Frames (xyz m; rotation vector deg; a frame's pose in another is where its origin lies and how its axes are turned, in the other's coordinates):
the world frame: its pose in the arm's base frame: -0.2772 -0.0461 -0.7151 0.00 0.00 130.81
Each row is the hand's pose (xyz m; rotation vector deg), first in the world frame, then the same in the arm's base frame.
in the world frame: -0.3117 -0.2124 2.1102 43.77 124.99 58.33
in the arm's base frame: 0.0873 -0.1432 1.3951 99.42 -95.66 -68.90
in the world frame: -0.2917 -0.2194 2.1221 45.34 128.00 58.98
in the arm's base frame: 0.0795 -0.1235 1.4070 99.63 -96.54 -64.45
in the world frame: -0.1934 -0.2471 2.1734 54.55 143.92 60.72
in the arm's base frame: 0.0362 -0.0310 1.4583 99.70 -100.94 -40.99
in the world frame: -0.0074 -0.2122 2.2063 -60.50 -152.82 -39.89
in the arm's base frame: -0.1118 0.0870 1.4912 104.31 -108.75 -1.81
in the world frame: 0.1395 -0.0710 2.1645 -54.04 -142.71 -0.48
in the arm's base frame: -0.3146 0.1059 1.4494 115.58 -116.94 36.23
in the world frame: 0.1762 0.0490 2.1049 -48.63 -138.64 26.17
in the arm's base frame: -0.4294 0.0552 1.3898 -119.78 115.37 -54.59
